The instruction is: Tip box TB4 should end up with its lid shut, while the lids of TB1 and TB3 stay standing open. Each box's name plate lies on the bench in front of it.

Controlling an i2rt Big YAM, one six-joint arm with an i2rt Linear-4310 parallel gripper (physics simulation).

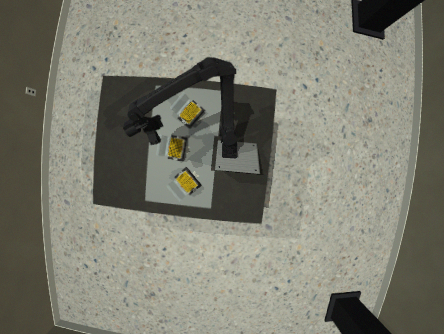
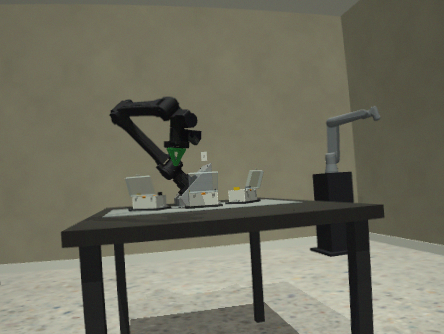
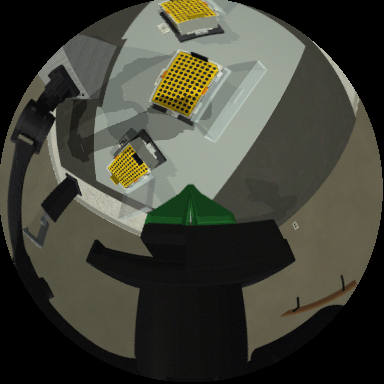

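Seen in the pictures: gripper, between the fingertips: [image 1: 159, 125] [image 2: 175, 166] [image 3: 189, 188]; arm's base, origin of its link: [image 1: 229, 150] [image 2: 188, 185].
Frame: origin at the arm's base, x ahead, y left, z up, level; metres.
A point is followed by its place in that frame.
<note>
TB4 [image 1: 191, 112] @[x 0.246, y -0.222, z -0.037 m] [image 2: 148, 201] [image 3: 128, 167] @[x 0.262, y -0.216, z -0.038 m] has its clear lid [image 1: 180, 104] @[x 0.311, y -0.261, z -0.003 m] [image 2: 140, 185] @[x 0.322, y -0.259, z 0.012 m] standing open. TB3 [image 1: 176, 148] @[x 0.324, y 0.005, z -0.038 m] [image 2: 203, 198] [image 3: 185, 82] @[x 0.334, y 0.001, z -0.038 m], the middle box, has its lid [image 1: 162, 145] @[x 0.402, y -0.008, z 0.006 m] [image 3: 238, 100] @[x 0.412, y -0.010, z 0.048 m] open. TB1 [image 1: 187, 181] [image 2: 242, 194] [image 3: 190, 15] has its lid [image 1: 177, 193] @[x 0.294, y 0.274, z 0.014 m] [image 2: 255, 178] @[x 0.315, y 0.254, z 0.014 m] open. All three hold yellow tip racks. My gripper [image 2: 176, 164] @[x 0.403, y -0.118, z 0.081 m] [image 3: 189, 188] @[x 0.403, y -0.118, z 0.081 m] is shut and empty, its green fingers together, pointing down above the boxes' lid side, between TB4 and TB3. Its fingers are hidden from above. Small name plates lie by TB4 and TB1, too small to read.
The boxes stand on a pale mat [image 1: 162, 192] @[x 0.419, y 0.300, z -0.095 m] [image 3: 260, 130] @[x 0.523, y -0.012, z -0.094 m] on the dark bench [image 1: 120, 185] @[x 0.724, y 0.277, z -0.098 m] [image 2: 225, 225] @[x 0.927, y -0.066, z -0.114 m]. My arm's grey base plate [image 1: 245, 162] @[x -0.093, y 0.061, z 0.058 m] is on the side away from the lids. Another robot stands on a black pedestal [image 2: 332, 200] beyond the bench.
</note>
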